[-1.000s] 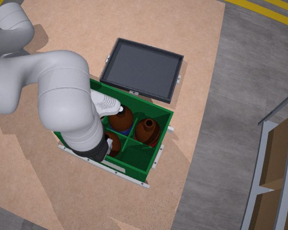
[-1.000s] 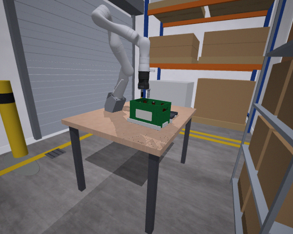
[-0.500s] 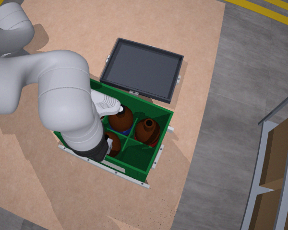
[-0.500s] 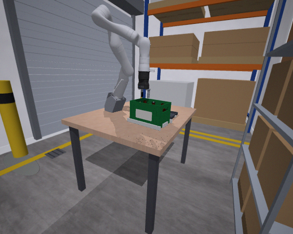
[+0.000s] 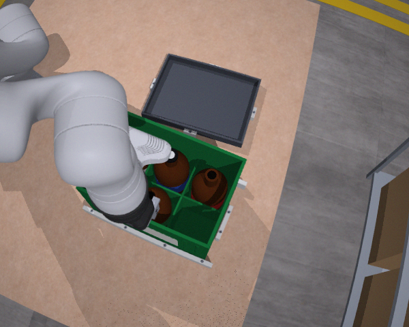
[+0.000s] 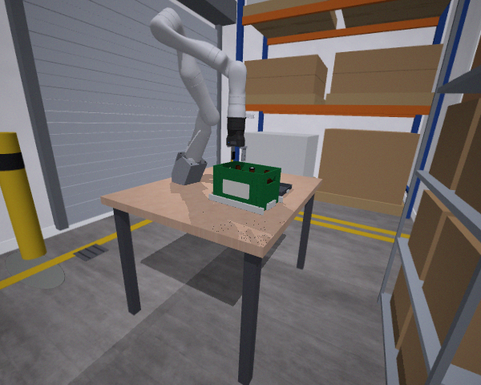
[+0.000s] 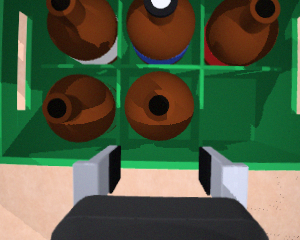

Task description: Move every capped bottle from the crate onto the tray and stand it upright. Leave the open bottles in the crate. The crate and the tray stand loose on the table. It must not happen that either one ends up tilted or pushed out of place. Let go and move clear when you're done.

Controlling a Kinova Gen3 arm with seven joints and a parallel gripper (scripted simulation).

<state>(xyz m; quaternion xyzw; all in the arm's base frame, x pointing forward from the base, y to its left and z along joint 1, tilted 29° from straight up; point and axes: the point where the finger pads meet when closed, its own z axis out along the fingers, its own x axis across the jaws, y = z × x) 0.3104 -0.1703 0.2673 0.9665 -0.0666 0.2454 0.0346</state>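
Right now my hand is 150 mm above the capped bottle, 120 mm to the right of it and 20 mm short of it. From my hand the other things lie so: dark grey tray (350 mm to the left, 220 mm below, 40 mm ahead); then green crate (150 mm below, 80 mm to the left, 10 mm ahead).
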